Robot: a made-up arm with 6 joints. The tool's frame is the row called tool.
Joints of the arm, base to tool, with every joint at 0 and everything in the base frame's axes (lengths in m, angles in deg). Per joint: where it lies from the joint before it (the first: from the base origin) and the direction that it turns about. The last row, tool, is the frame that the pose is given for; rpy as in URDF.
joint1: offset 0.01 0.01 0.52 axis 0 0 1
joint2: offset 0.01 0.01 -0.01 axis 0 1 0
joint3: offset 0.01 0.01 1.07 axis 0 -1 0
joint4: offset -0.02 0.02 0 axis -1 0 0
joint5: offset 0.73 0.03 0.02 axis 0 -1 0
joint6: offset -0.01 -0.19 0.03 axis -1 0 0
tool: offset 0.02 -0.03 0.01 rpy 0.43 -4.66 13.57
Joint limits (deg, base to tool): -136.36..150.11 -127.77..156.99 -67.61..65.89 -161..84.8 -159.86..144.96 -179.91..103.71
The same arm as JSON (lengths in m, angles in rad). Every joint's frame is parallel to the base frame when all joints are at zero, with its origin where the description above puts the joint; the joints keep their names.
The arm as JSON. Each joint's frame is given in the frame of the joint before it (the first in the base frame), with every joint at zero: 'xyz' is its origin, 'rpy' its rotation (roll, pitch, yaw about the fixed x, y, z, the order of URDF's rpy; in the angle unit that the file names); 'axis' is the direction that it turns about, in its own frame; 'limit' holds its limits. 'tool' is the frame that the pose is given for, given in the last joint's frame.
{"units": {"length": "m", "angle": "rad"}, "joints": [
  {"name": "joint1", "type": "revolute", "origin": {"xyz": [0.01, 0.01, 0.52], "rpy": [0.0, 0.0, 0.0]}, "axis": "+z", "limit": {"lower": -2.3799, "upper": 2.6199}},
  {"name": "joint2", "type": "revolute", "origin": {"xyz": [0.01, 0.01, -0.01], "rpy": [0.0, 0.0, 0.0]}, "axis": "+y", "limit": {"lower": -2.23, "upper": 2.74}},
  {"name": "joint3", "type": "revolute", "origin": {"xyz": [0.01, 0.01, 1.07], "rpy": [0.0, 0.0, 0.0]}, "axis": "-y", "limit": {"lower": -1.18, "upper": 1.15}},
  {"name": "joint4", "type": "revolute", "origin": {"xyz": [-0.02, 0.02, 0.0], "rpy": [0.0, 0.0, 0.0]}, "axis": "-x", "limit": {"lower": -2.81, "upper": 1.48}},
  {"name": "joint5", "type": "revolute", "origin": {"xyz": [0.73, 0.03, 0.02], "rpy": [0.0, 0.0, 0.0]}, "axis": "-y", "limit": {"lower": -2.7901, "upper": 2.53}},
  {"name": "joint6", "type": "revolute", "origin": {"xyz": [-0.01, -0.19, 0.03], "rpy": [0.0, 0.0, 0.0]}, "axis": "-x", "limit": {"lower": -3.14, "upper": 1.8101}}
], "tool": {"origin": {"xyz": [0.02, -0.03, 0.01], "rpy": [0.0075, -0.0813, 0.2368]}}}

